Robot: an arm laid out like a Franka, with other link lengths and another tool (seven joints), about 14 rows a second.
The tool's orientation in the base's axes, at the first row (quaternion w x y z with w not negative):
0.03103 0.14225 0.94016 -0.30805
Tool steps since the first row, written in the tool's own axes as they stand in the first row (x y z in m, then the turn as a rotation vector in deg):
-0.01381 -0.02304 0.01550 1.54 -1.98 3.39
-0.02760 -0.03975 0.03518 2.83 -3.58 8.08
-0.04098 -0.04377 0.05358 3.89 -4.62 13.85
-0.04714 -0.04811 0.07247 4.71 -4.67 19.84
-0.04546 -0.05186 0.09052 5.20 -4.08 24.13
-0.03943 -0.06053 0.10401 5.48 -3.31 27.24
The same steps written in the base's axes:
0.00617 -0.03028 0.00263 -2.14 -3.14 -1.84
0.01401 -0.05814 -0.00173 -3.97 -6.80 -4.90
0.02513 -0.07538 -0.01236 -5.45 -10.73 -9.13
0.02923 -0.09136 -0.02425 -6.43 -14.09 -14.06
0.02602 -0.10444 -0.03695 -6.86 -16.04 -17.94
0.01736 -0.11755 -0.04379 -6.99 -17.21 -20.93

